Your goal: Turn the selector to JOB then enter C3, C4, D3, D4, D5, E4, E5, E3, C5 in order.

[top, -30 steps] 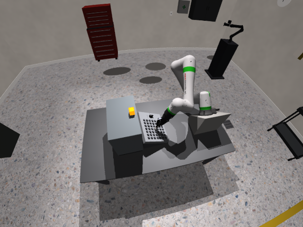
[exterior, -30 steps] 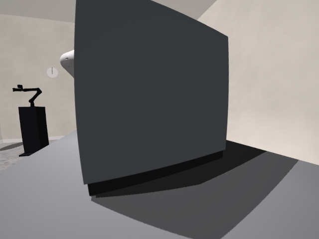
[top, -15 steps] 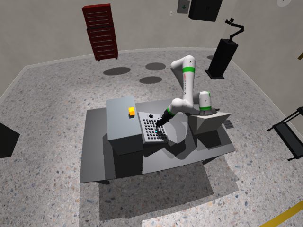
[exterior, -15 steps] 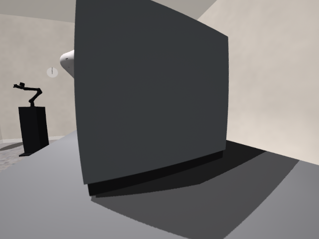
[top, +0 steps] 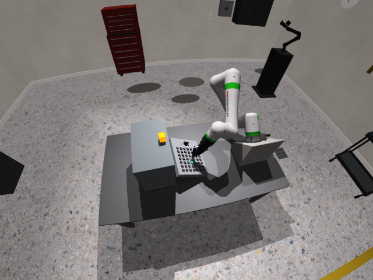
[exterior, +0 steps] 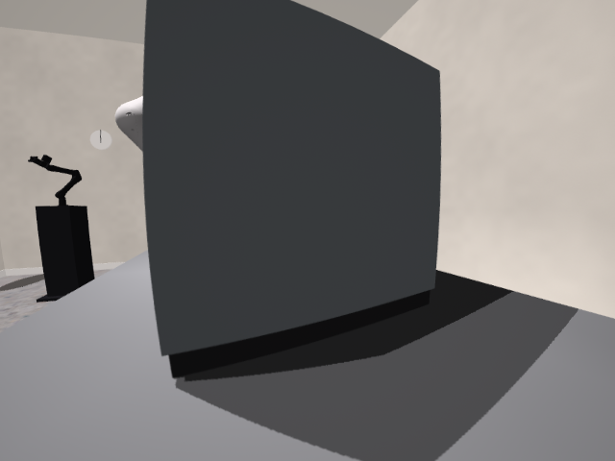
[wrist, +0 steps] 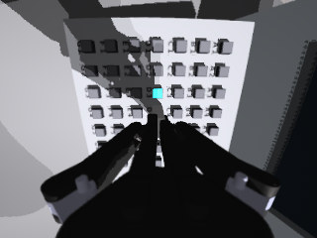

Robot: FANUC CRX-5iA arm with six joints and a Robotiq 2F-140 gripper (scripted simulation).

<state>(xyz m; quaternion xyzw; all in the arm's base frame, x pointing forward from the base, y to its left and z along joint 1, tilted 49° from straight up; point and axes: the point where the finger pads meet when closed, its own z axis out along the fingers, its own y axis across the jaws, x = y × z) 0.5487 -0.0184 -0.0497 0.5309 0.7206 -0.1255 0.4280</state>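
My hand is 1 cm short of the key, 4 cm to the right of it and 3 cm above it. From my hand the other things lie so: white keypad panel 4 cm ahead, 5 cm to the right, 6 cm below; black selector knob 3 cm ahead, 16 cm to the right, 2 cm below.
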